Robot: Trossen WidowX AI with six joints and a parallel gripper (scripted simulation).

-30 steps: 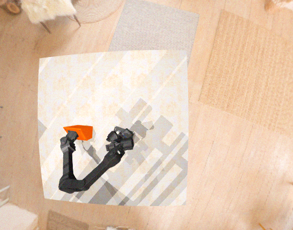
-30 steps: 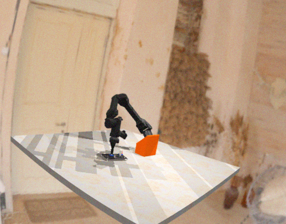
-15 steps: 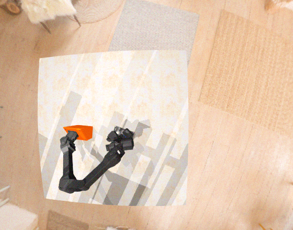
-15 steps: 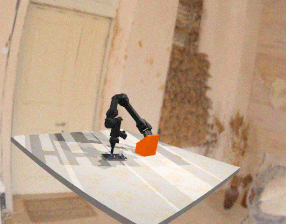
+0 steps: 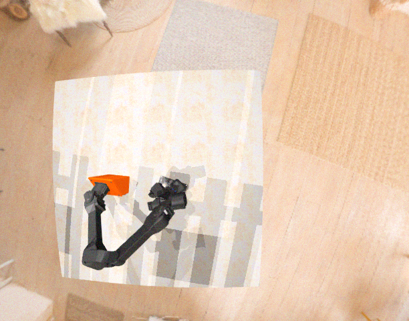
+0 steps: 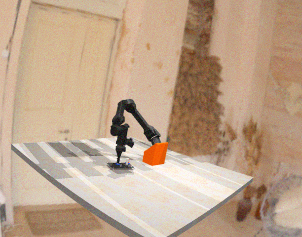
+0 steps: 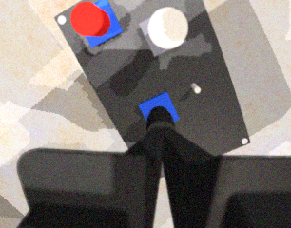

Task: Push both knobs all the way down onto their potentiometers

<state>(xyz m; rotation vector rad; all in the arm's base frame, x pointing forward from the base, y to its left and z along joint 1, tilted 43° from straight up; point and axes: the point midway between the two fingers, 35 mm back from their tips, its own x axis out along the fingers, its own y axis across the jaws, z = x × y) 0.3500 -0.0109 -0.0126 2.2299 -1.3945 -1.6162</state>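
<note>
Right now the black knob is 1 cm below my gripper tip. The rest, counted from my gripper tip: white knob 4 cm behind, 4 cm to the left, 1 cm below; then blue potentiometer 2 cm below.
</note>
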